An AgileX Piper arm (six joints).
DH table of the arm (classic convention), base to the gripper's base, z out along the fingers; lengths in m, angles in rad. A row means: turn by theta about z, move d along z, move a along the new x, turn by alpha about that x. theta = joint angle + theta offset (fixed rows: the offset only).
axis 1: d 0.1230, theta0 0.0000, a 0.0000, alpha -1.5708
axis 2: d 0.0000, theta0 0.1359, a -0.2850, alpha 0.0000
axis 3: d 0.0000, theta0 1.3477, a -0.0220, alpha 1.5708
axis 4: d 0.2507, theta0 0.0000, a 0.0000, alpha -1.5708
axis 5: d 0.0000, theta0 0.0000, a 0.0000, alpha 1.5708
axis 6: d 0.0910, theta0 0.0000, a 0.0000, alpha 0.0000
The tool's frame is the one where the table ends.
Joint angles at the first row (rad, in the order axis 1, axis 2, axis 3, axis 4, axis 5, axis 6):
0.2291 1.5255 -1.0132 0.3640 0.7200 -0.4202
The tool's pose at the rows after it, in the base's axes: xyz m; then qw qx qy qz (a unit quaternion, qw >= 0):
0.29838 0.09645 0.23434 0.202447 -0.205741 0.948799 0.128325
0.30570 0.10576 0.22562 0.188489 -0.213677 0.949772 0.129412
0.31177 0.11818 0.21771 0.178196 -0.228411 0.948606 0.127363
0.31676 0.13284 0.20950 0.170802 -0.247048 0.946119 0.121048
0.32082 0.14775 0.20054 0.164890 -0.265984 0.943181 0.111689
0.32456 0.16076 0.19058 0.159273 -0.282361 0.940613 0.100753
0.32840 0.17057 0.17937 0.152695 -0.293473 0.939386 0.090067
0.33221 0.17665 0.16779 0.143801 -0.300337 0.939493 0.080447
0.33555 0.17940 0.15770 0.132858 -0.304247 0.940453 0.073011
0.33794 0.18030 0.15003 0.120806 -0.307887 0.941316 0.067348
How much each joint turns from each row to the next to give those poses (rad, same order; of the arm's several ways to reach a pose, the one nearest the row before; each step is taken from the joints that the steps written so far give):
0.0147 0.0552 -0.0267 0.0013 0.0060 0.0102
0.0231 0.0502 -0.0273 -0.0043 0.0017 0.0078
0.0338 0.0473 -0.0292 -0.0137 -0.0029 0.0099
0.0416 0.0466 -0.0294 -0.0264 -0.0094 0.0170
0.0423 0.0461 -0.0280 -0.0350 -0.0129 0.0228
0.0361 0.0458 -0.0253 -0.0380 -0.0137 0.0244
0.0258 0.0453 -0.0213 -0.0346 -0.0130 0.0238
0.0146 0.0427 -0.0176 -0.0283 -0.0075 0.0187
0.0054 0.0356 -0.0147 -0.0193 0.0017 0.0108
0.0008 0.0271 -0.0125 -0.0128 0.0108 0.0034

